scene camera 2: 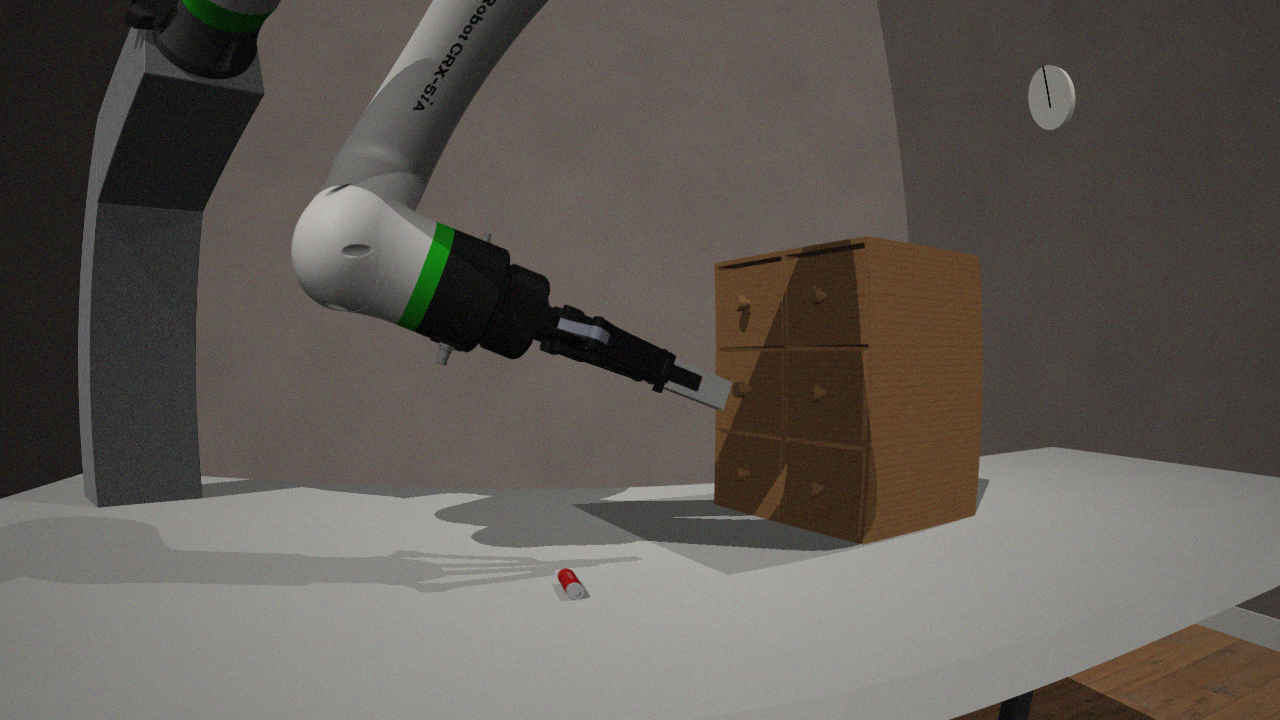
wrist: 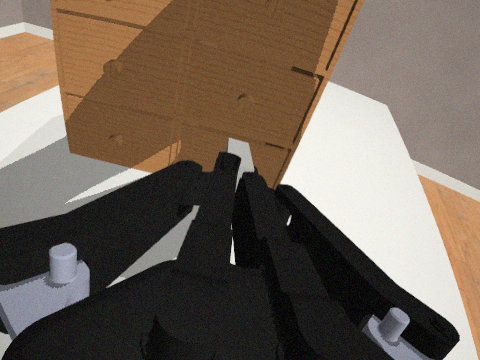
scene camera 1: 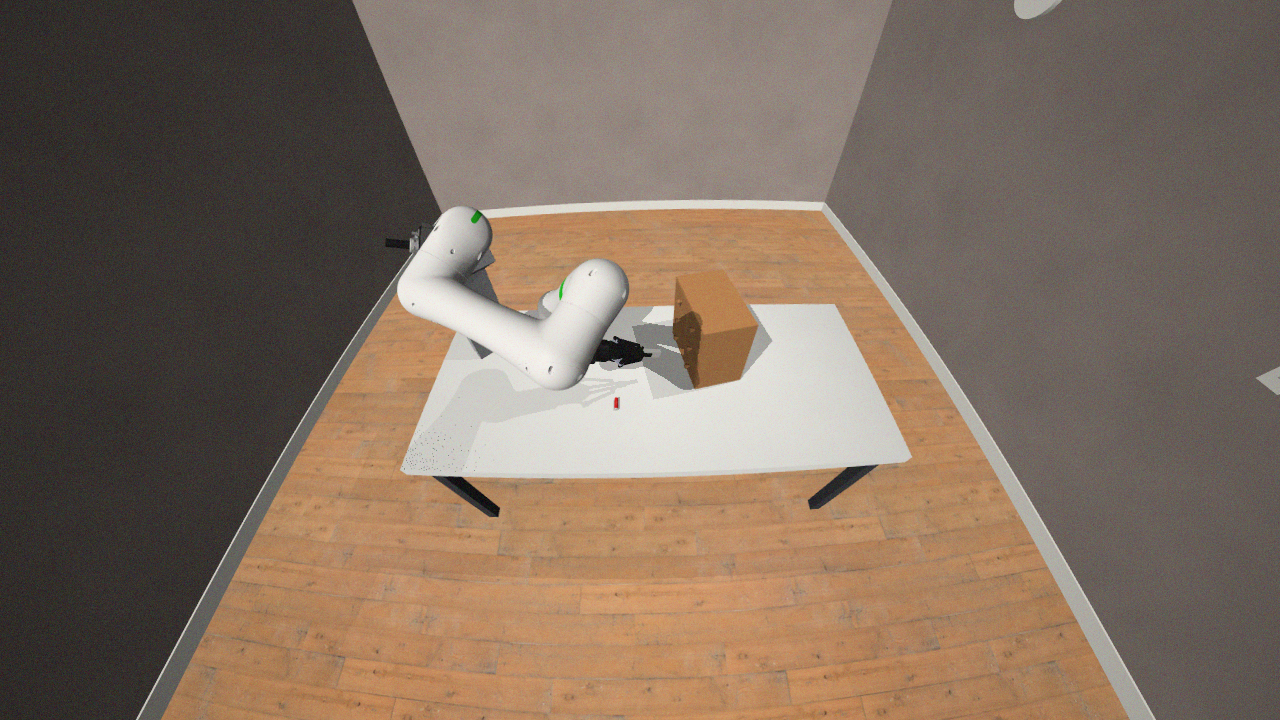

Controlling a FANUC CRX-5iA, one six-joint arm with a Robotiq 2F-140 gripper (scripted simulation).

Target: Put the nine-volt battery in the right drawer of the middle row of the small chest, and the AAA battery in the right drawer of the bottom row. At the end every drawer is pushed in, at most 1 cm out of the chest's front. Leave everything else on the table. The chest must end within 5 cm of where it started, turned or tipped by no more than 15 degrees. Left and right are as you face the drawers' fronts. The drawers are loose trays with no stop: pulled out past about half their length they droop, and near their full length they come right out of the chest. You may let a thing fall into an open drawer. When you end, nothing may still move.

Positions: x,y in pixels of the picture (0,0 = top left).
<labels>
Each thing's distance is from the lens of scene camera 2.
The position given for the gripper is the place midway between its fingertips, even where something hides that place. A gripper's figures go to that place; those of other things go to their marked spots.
gripper (scene camera 2: 723,395): 77 cm
small wooden chest (scene camera 2: 925,344): 83 cm
</labels>
